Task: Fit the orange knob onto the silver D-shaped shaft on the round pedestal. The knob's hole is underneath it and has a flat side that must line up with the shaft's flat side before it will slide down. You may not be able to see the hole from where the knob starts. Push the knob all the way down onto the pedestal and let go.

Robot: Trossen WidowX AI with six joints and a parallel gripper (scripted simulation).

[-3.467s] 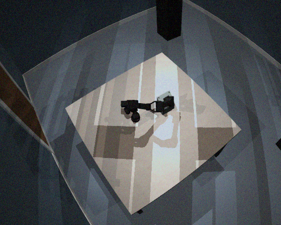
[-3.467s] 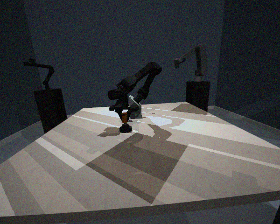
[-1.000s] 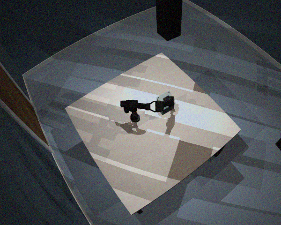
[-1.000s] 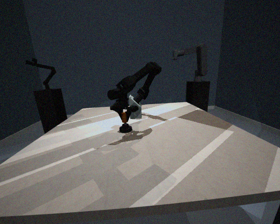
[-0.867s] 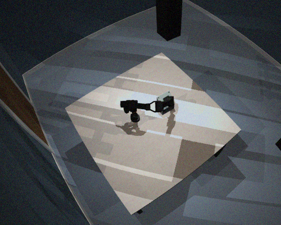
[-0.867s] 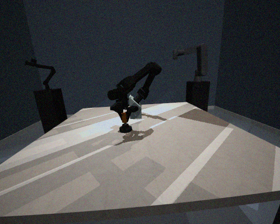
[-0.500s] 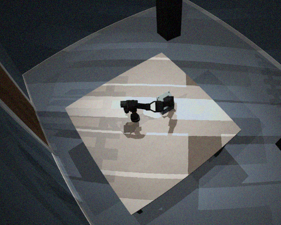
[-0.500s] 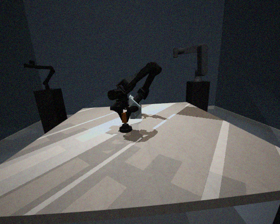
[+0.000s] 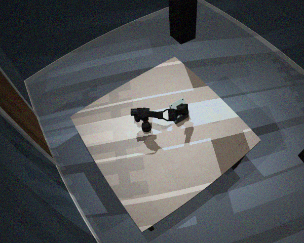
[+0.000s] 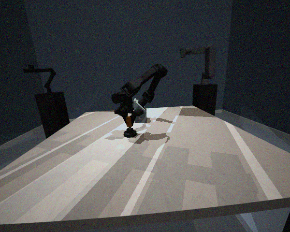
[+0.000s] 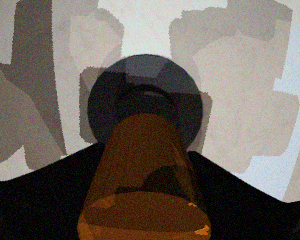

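The round pedestal is 40 mm below my gripper tip. Also, from my gripper tip: orange knob 30 mm above.
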